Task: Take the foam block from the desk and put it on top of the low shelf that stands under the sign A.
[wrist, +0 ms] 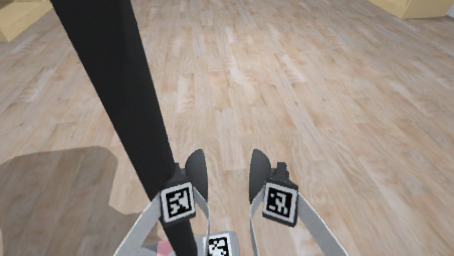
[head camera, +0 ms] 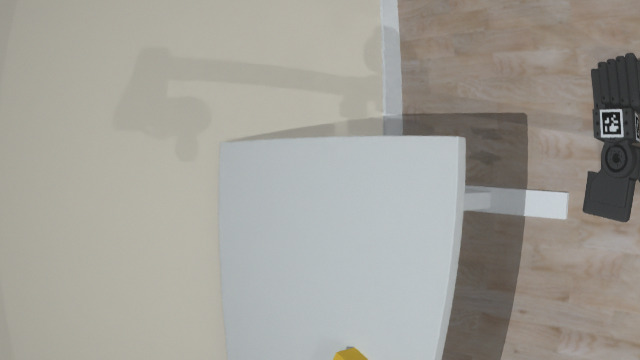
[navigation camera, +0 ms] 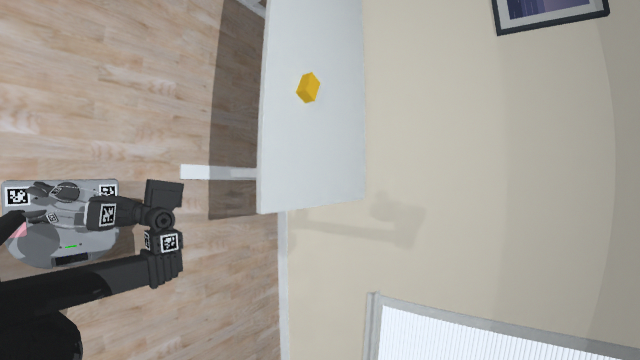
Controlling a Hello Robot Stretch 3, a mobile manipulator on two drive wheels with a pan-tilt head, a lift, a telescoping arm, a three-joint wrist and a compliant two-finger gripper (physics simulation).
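Seen in the pictures: gripper, fingertip midpoint: (wrist: pixel 227 166) (navigation camera: pixel 26 201); robot's base at its link origin: (navigation camera: pixel 67 191).
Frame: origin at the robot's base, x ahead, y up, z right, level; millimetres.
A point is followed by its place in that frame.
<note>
The foam block, a yellow block (head camera: pixel 350 355) @(x 342, y 745, z 641 mm) (navigation camera: pixel 308 88) @(x 370, y 765, z 621 mm), lies on the white desk (head camera: pixel 340 225) @(x 95, y 720, z 715 mm) (navigation camera: pixel 315 155) @(x 140, y 720, z 726 mm). It is cut off by the bottom edge of the head view and shows whole in the navigation view. My gripper (navigation camera: pixel 42 204) (wrist: pixel 227 166) @(x 9, y 556, z -67 mm) is open, with bare floor showing between its fingertips in the wrist view. In the navigation view it hangs over my base, to the side of the desk and well apart from the block. In the head view part of my wrist shows at the right edge; the fingers are out of view. Neither the low shelf nor sign A can be made out.
A white desk foot (head camera: pixel 546 204) (navigation camera: pixel 195 171) sticks out from under the desk toward my wrist. A wall runs behind the desk, with a framed picture (navigation camera: pixel 496 20) @(x 828, y 1445, z 1237 mm) and a ribbed white panel (navigation camera: pixel 475 335) @(x -751, y 1365, z 1217 mm). Tan box-like objects (wrist: pixel 20 17) @(x -1216, y 74, z -1945 mm) (wrist: pixel 422 7) @(x 1840, y 81, z -1691 mm) stand at the wrist view's upper corners.
</note>
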